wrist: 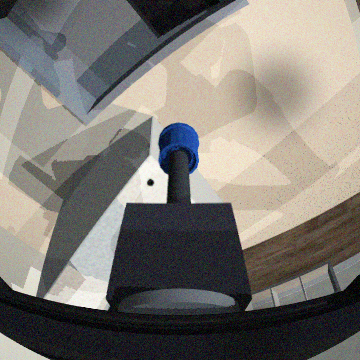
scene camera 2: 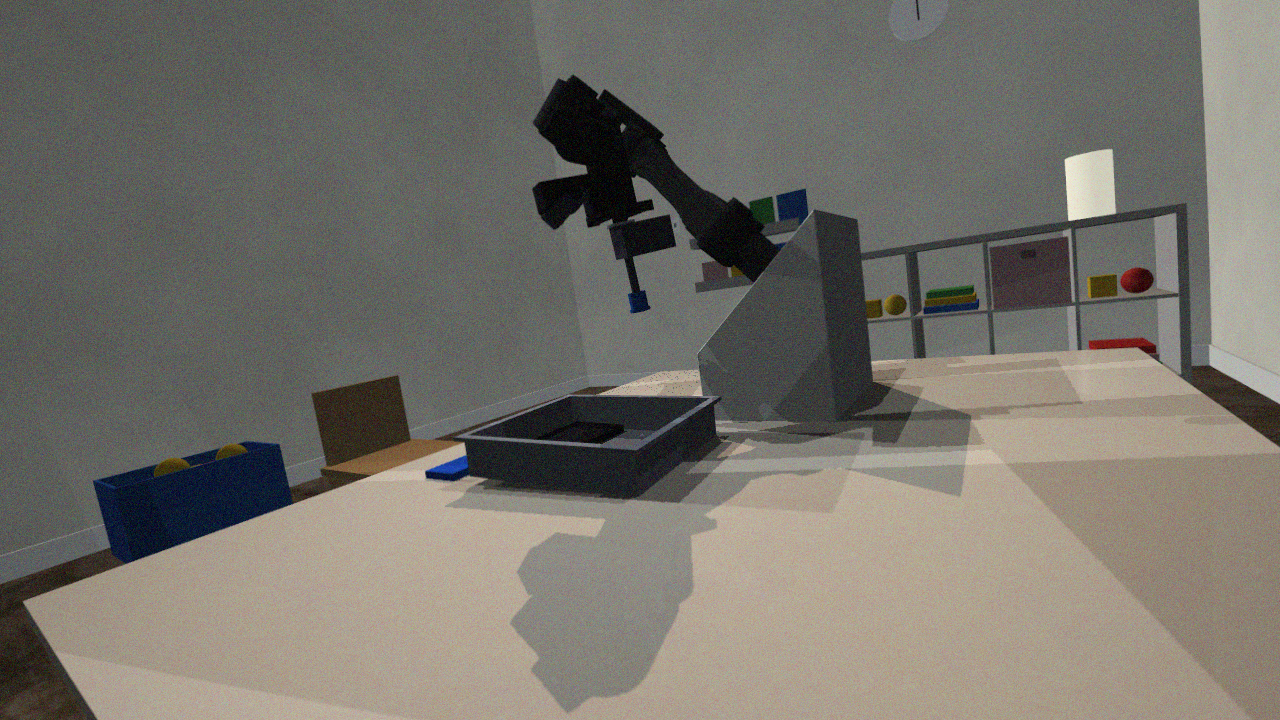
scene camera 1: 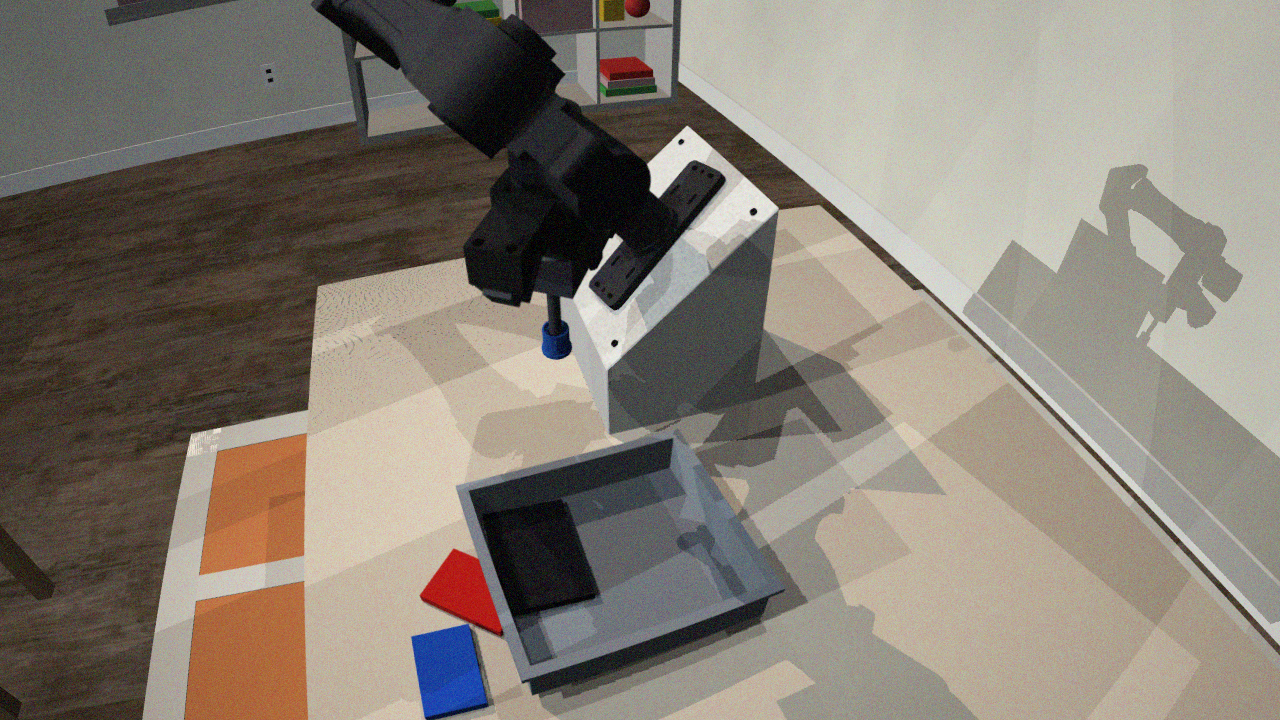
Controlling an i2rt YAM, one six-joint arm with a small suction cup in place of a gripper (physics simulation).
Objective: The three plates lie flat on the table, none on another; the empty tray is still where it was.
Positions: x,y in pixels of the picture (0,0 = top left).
Scene:
The suction cup [scene camera 1: 558,347] holds nothing. The cup hangs 21 cm from the middle of a black plate [scene camera 1: 536,557], above it. A blue plate [scene camera 1: 448,672] rests on the table.

